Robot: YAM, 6 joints.
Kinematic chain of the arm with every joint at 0, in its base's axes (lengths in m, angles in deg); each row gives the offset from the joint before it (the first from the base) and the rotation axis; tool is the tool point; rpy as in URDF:
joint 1: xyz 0 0 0.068 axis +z
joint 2: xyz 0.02 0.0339 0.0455 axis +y
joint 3: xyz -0.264 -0.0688 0 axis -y
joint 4: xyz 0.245 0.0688 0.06 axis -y
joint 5: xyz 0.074 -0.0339 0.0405 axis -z
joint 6: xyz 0.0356 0 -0.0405 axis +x
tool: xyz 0 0 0 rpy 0 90 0
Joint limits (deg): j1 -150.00..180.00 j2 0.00..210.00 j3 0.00..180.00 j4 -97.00..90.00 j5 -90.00..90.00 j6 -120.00..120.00
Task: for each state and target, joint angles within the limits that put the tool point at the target. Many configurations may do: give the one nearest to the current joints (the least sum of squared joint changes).
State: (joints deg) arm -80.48 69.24 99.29 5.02 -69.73 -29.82
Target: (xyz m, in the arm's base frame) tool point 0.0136 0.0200 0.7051
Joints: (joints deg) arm -67.29 67.01 131.77 14.25 -34.70 -29.82
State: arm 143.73 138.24 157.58 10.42 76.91 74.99
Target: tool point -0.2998 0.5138 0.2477
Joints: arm 123.60 155.82 147.92 8.10 76.83 74.99
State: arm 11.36 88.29 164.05 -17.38 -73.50 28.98
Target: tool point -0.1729 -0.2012 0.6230
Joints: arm 56.95 63.78 180.00 -23.17 -81.11 28.98
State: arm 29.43 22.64 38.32 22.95 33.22 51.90
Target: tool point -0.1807 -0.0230 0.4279
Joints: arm -0.05 0.00 49.84 69.06 40.56 51.90
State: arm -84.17 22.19 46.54 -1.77 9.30 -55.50
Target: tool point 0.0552 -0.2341 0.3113
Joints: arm -75.64 58.49 44.38 0.47 7.41 -55.50
